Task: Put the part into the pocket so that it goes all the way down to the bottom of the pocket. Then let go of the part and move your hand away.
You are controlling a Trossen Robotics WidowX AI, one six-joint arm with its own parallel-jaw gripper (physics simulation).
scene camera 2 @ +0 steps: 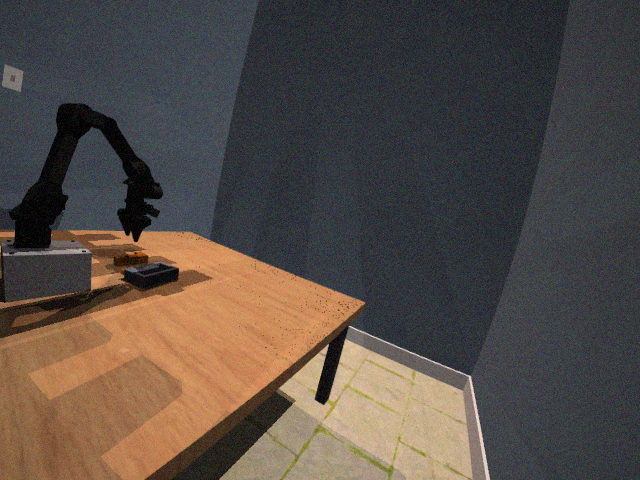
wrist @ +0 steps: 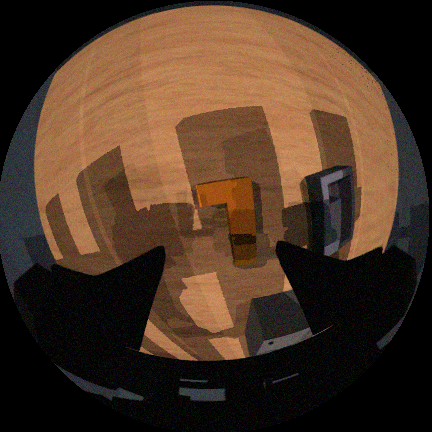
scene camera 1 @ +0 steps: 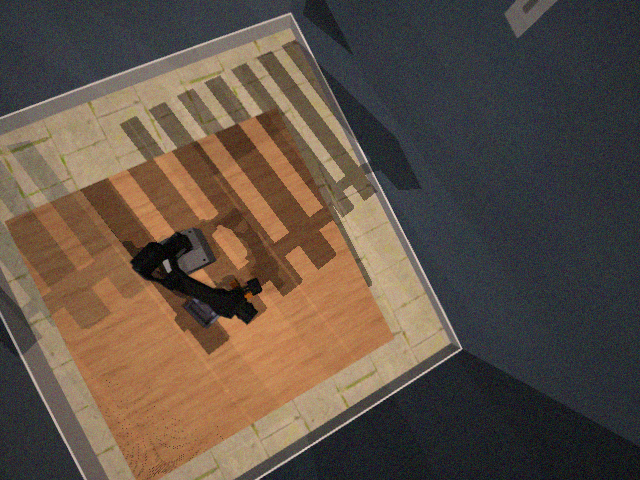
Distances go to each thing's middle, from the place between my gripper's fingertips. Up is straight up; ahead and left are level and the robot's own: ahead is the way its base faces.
Scene:
Right now my hand is 10 mm to the left of the orange part (wrist: 236,193) and 70 mm above it. From my hand the other things lie so: pocket block (scene camera 2: 144,276) 10 mm ahead, 200 mm to the right, 70 mm below.

